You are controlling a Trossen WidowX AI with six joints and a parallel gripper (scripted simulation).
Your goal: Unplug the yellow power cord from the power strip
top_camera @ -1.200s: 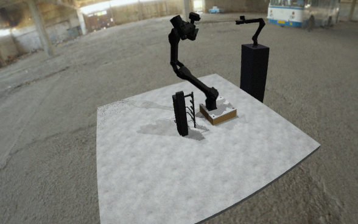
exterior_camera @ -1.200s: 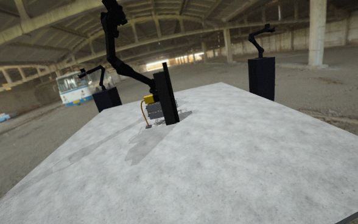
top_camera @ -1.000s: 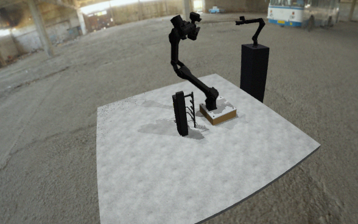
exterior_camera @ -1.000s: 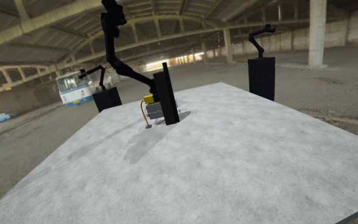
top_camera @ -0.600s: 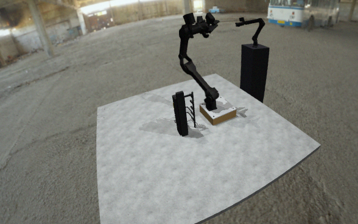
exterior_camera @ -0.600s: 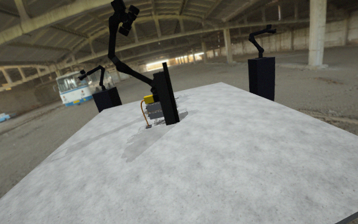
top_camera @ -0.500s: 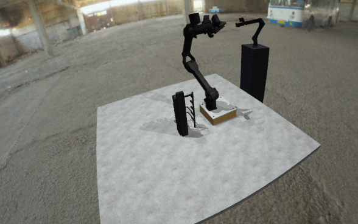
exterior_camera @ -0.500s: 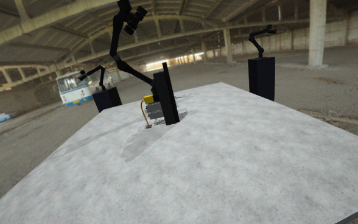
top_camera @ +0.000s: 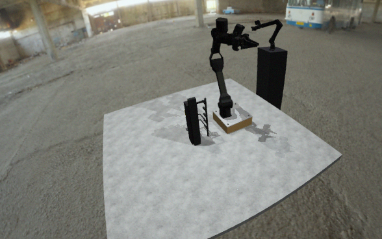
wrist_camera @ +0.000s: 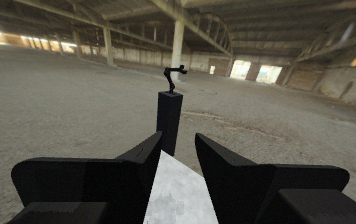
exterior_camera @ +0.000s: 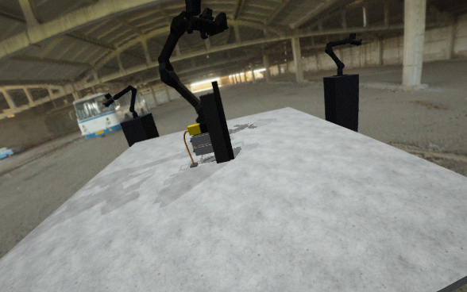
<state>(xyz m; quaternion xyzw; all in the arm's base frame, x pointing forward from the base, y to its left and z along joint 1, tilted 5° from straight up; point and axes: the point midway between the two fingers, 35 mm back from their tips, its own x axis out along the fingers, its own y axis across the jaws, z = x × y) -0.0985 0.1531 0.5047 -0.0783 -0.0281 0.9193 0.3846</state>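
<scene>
Right now the yellow plug is 400 mm below my gripper tip, 340 mm ahead of it and 170 mm to the right of it.
</scene>
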